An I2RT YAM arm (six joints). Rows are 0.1 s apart.
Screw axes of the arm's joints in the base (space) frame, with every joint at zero. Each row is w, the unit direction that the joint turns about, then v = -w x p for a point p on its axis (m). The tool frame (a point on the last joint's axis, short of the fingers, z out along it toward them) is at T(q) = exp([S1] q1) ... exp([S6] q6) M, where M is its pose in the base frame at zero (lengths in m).
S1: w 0 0 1 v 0 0 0
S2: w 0 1 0 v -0.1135 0 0.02
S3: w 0 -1 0 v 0.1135 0 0.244
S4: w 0 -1 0 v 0.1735 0 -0.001
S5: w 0 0 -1 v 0 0.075 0
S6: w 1 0 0 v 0 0.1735 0
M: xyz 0.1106 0 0.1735 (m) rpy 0 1.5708 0 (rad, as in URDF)
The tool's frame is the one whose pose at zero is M.
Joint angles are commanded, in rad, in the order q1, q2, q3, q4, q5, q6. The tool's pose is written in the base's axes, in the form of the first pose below.
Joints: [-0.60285, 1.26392, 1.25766, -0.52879, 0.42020, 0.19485]
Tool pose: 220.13 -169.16 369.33 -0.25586 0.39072 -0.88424 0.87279 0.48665 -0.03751
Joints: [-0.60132, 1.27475, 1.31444, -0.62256, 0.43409, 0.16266]
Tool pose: 217.59 -167.44 377.18 -0.31787 0.39627 -0.86135 0.86571 0.49178 -0.09324
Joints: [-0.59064, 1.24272, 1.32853, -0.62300, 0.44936, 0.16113]
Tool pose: 211.51 -160.43 389.92 -0.28932 0.36797 -0.88368 0.86926 0.48757 -0.08157
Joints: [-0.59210, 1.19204, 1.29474, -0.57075, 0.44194, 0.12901]
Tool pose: 202.84 -154.78 395.69 -0.26559 0.31879 -0.90986 0.86254 0.50017 -0.07653
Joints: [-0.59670, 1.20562, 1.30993, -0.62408, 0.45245, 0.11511]
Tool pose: 202.32 -156.25 392.62 -0.31404 0.33821 -0.88713 0.86101 0.49518 -0.11601
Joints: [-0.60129, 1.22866, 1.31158, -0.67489, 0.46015, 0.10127]
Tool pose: 204.21 -159.27 383.19 -0.37581 0.36767 -0.85064 0.85311 0.49573 -0.16263
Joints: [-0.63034, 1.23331, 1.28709, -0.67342, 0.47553, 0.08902]
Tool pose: 200.44 -166.42 374.34 -0.39393 0.38527 -0.83450 0.86354 0.46612 -0.19244
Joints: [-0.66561, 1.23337, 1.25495, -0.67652, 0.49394, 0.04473]
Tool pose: 193.92 -173.71 363.72 -0.44108 0.39636 -0.80520 0.86005 0.44305 -0.25303
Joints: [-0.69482, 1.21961, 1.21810, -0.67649, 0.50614, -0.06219]
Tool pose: 185.72 -177.26 355.07 -0.53372 0.37408 -0.75842 0.81843 0.45424 -0.35190
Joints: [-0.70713, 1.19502, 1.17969, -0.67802, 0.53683, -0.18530]
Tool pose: 177.81 -175.90 348.47 -0.63551 0.33482 -0.69572 0.75310 0.46745 -0.46296
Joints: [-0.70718, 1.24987, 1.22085, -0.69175, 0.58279, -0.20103]
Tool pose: 185.90 -184.65 348.43 -0.66268 0.34704 -0.66364 0.73934 0.44432 -0.50592
